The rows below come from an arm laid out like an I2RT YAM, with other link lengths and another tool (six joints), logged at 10 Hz.
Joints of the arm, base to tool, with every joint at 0 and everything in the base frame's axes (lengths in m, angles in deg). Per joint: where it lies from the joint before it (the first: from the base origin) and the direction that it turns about. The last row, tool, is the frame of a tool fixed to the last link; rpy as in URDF.
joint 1: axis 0 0 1 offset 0.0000 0.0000 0.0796
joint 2: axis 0 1 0 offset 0.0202 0.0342 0.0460
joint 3: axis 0 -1 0 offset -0.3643 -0.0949 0.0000
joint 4: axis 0 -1 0 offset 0.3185 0.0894 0.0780
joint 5: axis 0 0 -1 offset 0.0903 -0.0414 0.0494
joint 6: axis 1 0 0 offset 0.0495 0.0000 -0.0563
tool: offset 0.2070 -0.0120 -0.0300 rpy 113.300 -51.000 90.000
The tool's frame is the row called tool.
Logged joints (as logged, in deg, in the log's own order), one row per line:
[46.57 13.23 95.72 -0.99 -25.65 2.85]
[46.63 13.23 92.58 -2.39 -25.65 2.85]
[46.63 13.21 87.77 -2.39 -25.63 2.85]
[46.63 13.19 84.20 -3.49 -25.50 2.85]
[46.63 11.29 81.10 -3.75 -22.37 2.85]
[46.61 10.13 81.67 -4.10 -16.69 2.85]
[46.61 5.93 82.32 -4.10 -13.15 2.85]
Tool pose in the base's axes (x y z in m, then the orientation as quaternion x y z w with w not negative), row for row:
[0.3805 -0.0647 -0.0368 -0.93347 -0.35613 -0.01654 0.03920]
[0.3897 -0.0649 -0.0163 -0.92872 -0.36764 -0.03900 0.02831]
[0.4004 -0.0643 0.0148 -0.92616 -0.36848 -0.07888 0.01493]
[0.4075 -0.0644 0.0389 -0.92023 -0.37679 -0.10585 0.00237]
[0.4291 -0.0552 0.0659 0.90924 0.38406 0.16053 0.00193]
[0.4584 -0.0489 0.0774 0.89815 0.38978 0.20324 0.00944]
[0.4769 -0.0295 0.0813 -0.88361 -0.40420 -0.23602 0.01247]
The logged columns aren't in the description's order. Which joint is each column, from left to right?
Columns, left to right: joint 3, joint 5, joint 2, joint 6, joint 4, joint 1.
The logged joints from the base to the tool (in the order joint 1, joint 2, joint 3, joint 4, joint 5, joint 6), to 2 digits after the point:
[2.85 95.72 46.57 -25.65 13.23 -0.99]
[2.85 92.58 46.63 -25.65 13.23 -2.39]
[2.85 87.77 46.63 -25.63 13.21 -2.39]
[2.85 84.20 46.63 -25.50 13.19 -3.49]
[2.85 81.10 46.63 -22.37 11.29 -3.75]
[2.85 81.67 46.61 -16.69 10.13 -4.10]
[2.85 82.32 46.61 -13.15 5.93 -4.10]

